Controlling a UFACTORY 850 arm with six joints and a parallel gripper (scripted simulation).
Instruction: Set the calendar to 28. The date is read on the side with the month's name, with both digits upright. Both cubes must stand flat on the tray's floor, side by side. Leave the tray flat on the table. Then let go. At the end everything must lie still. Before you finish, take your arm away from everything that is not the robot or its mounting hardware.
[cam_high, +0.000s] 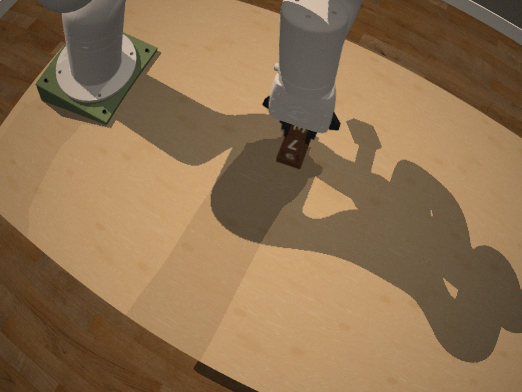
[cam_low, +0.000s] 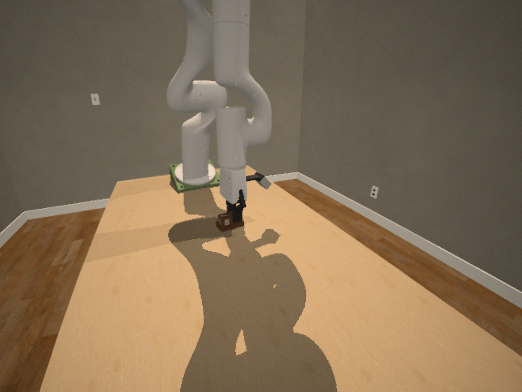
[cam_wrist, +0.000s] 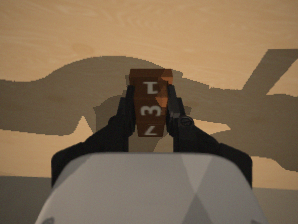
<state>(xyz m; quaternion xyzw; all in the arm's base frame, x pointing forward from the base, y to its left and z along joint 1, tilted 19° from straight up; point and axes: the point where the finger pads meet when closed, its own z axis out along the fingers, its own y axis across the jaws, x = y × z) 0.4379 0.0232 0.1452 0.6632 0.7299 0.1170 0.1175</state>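
The tray lies 20 mm to the right of my hand and 30 mm below it.
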